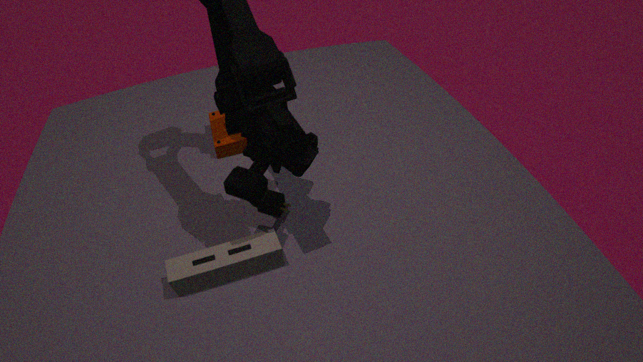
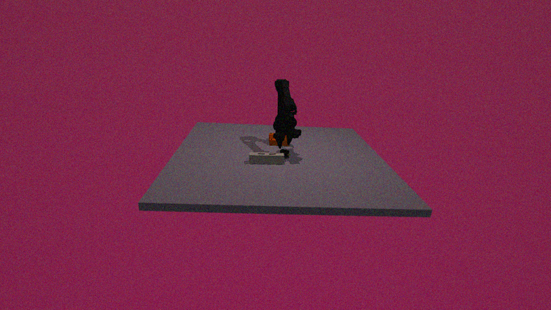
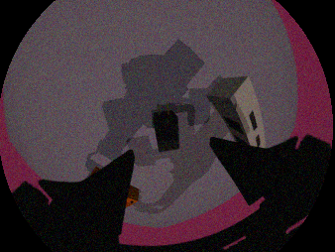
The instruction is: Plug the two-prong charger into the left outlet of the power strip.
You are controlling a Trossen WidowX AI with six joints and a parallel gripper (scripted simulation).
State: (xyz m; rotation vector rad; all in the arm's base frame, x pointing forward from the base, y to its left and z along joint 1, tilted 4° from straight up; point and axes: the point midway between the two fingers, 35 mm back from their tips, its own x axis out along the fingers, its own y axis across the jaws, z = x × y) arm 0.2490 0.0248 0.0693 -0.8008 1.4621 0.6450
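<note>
Right now the two-prong charger is 1 cm ahead of my gripper tip, 2 cm to the left of it and 4 cm below it.
</note>
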